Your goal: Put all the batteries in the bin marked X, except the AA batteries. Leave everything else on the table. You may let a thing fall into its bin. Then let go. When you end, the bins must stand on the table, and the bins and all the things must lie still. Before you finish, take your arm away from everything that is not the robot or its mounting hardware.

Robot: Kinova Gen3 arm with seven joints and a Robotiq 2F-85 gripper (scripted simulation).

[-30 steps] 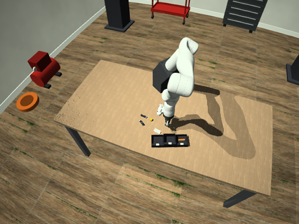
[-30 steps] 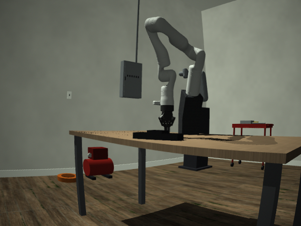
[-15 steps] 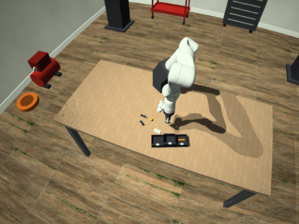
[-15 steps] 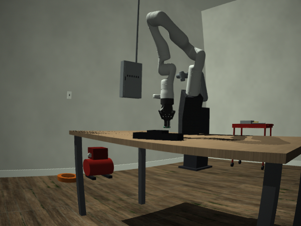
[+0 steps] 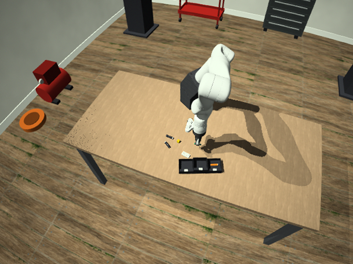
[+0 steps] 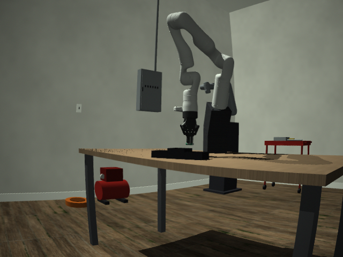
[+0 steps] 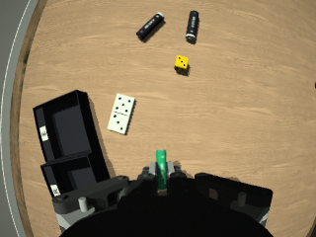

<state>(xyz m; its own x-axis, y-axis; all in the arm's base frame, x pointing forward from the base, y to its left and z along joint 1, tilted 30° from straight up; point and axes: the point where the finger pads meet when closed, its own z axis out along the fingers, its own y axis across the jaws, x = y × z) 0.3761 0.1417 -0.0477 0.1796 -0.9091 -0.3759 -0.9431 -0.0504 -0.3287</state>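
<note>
Right now the orange battery is 130 mm to the left of my hand, 70 mm below it and 70 mm ahead of it. The rest, counted from my hand: yellow die (130 mm to the right, 70 mm below, 10 mm behind); white domino (80 mm below, 60 mm ahead, 50 mm to the right); green battery (20 mm below).
</note>
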